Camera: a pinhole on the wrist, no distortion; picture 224 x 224 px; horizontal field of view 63.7 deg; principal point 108.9 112.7 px. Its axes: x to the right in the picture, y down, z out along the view. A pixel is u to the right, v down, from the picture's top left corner.
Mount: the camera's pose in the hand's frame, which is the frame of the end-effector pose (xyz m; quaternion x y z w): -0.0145 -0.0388 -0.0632 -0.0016 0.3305 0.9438 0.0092
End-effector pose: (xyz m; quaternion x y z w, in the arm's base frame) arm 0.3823 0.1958 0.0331 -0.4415 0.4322 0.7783 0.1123
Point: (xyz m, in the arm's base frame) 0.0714 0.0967 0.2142
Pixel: 77 40
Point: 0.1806 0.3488 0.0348
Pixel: 42 204
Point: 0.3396 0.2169 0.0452
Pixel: 70 146
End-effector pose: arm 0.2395 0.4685 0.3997 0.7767 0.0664 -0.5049 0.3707
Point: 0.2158 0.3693 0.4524
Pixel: 124 98
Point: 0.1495 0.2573 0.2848
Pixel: 29 182
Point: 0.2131 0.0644 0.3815
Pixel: 60 103
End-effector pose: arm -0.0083 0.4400 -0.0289 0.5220 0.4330 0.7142 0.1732
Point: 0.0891 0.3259 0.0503
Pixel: 162 42
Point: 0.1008 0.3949 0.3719
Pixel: 29 14
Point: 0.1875 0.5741 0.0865
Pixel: 48 182
